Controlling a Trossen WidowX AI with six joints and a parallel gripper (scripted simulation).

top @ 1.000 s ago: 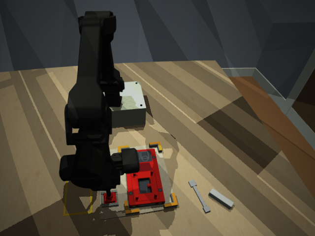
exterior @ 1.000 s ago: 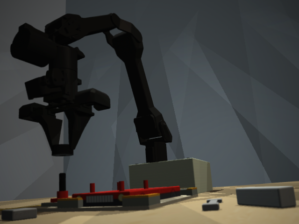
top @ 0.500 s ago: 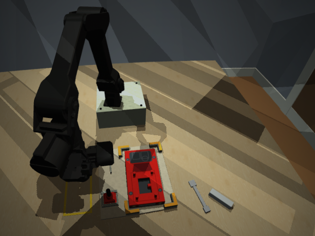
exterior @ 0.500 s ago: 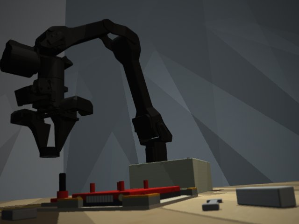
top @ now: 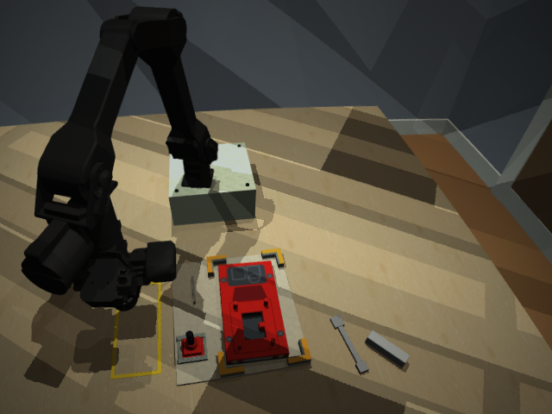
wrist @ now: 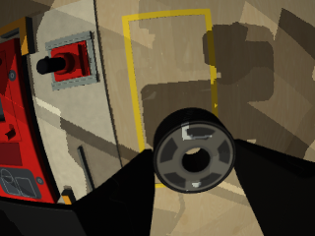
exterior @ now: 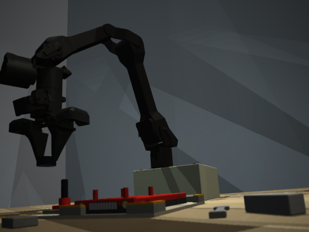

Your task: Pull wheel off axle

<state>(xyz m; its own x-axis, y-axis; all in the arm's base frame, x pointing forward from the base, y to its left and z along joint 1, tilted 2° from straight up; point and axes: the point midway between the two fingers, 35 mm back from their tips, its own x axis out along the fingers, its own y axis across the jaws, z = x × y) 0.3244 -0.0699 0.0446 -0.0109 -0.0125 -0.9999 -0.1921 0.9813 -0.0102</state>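
My gripper tip is 11 cm to the right of the black axle, 7 cm above it and 4 cm short of it. Also, from my gripper tip: dark wheel (right at my gripper tip); then grey wrench-like bar (38 cm to the left, 10 cm below, 1 cm ahead).
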